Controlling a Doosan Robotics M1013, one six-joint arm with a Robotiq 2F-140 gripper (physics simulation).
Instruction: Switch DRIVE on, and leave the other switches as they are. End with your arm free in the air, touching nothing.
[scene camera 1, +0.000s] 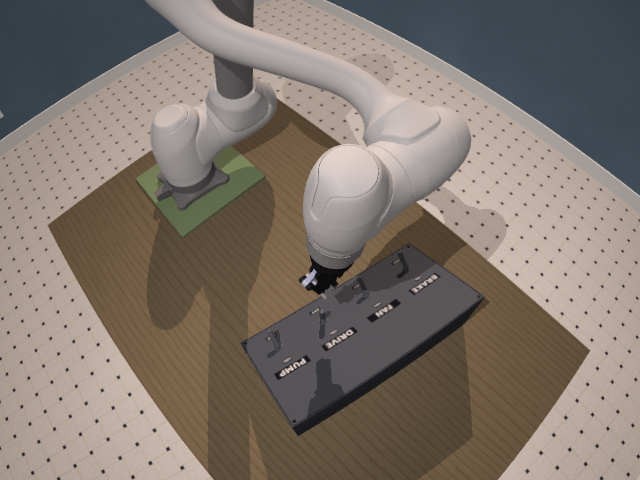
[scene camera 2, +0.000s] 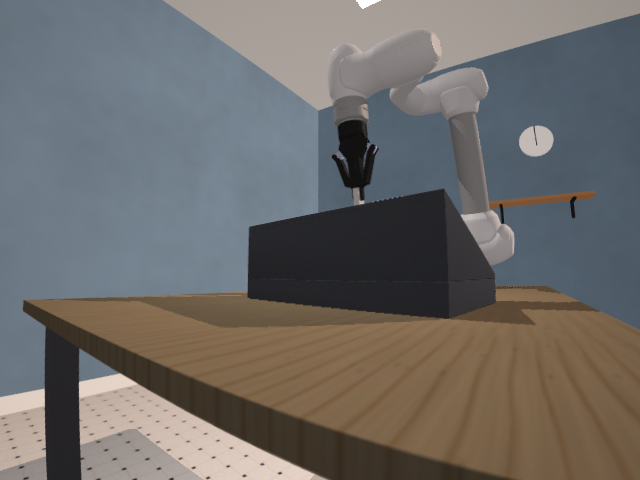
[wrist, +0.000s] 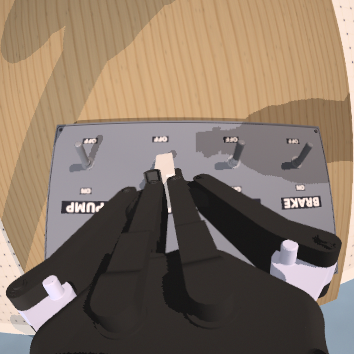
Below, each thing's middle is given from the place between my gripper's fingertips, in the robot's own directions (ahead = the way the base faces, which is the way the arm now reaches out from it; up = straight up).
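Labels:
There's a dark grey switch panel (scene camera 2: 414, 255) that I can see; from my hand it's 4 cm to the left, 9 cm ahead and 13 cm below.

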